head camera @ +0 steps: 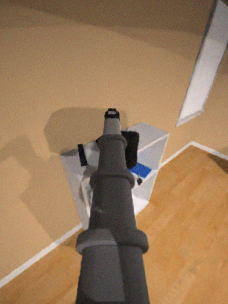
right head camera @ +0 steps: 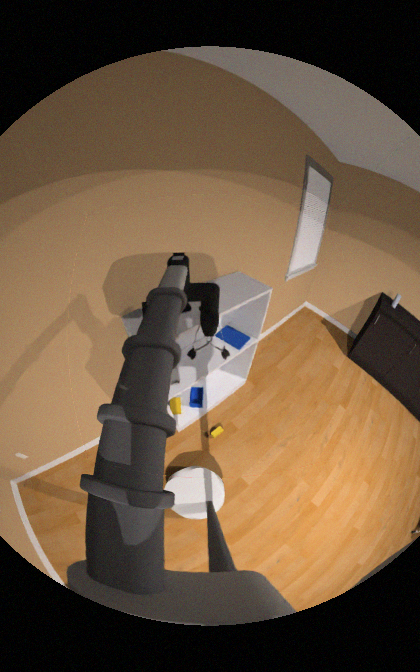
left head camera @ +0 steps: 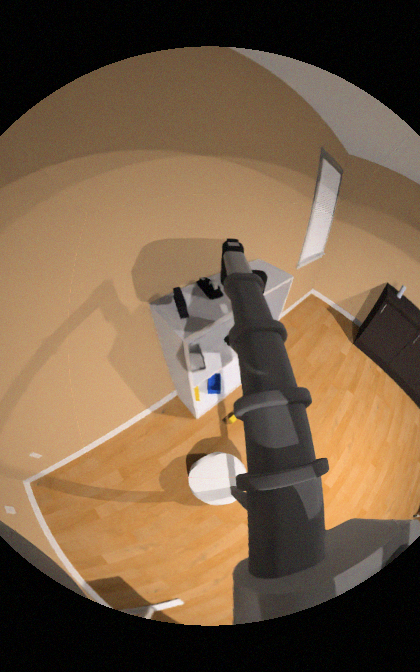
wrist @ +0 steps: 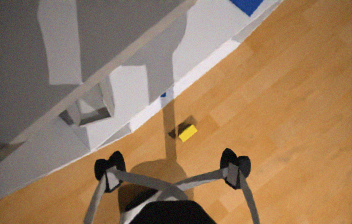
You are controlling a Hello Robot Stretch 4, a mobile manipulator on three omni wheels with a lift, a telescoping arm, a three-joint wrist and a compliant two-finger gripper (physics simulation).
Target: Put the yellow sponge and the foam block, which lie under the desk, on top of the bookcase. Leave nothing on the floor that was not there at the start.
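Frame: origin at the robot's base, x ahead, y left, z up, level; millimetres.
Seen in the pictures: gripper, fingertip midpoint: point(wrist: 172, 162).
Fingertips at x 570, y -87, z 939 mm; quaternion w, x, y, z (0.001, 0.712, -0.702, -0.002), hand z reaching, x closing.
Observation:
A point is followed by its place in that frame.
The white bookcase point(head camera: 149, 131) {x 1038, y -309, z 1032 mm} point(left head camera: 270, 275) point(right head camera: 242, 286) point(wrist: 22, 45) {x 681, y 23, z 1032 mm} stands against the wall. A small yellow block point(left head camera: 232, 418) point(right head camera: 216, 431) point(wrist: 188, 133) {x 511, y -170, z 34 mm} lies on the floor in front of it; I cannot tell whether it is the sponge. My gripper point(right head camera: 209, 353) point(wrist: 172, 162) {x 570, y -87, z 939 mm} is open and empty, its two fingertips wide apart. It hangs in front of the bookcase, and the floor block shows beyond the fingertips in the wrist view. My arm hides part of the bookcase in the head views. The foam block and the desk cannot be made out.
A black bar point(left head camera: 180, 302) and a black item point(left head camera: 209, 288) lie on the bookcase top. Its shelves hold a grey tray point(left head camera: 197, 357), a blue flat item point(right head camera: 233, 337), a blue bin point(right head camera: 196, 397) and a yellow item point(right head camera: 175, 405). A round white stool point(right head camera: 196, 492) and dark cabinet point(right head camera: 385, 340) stand nearby.

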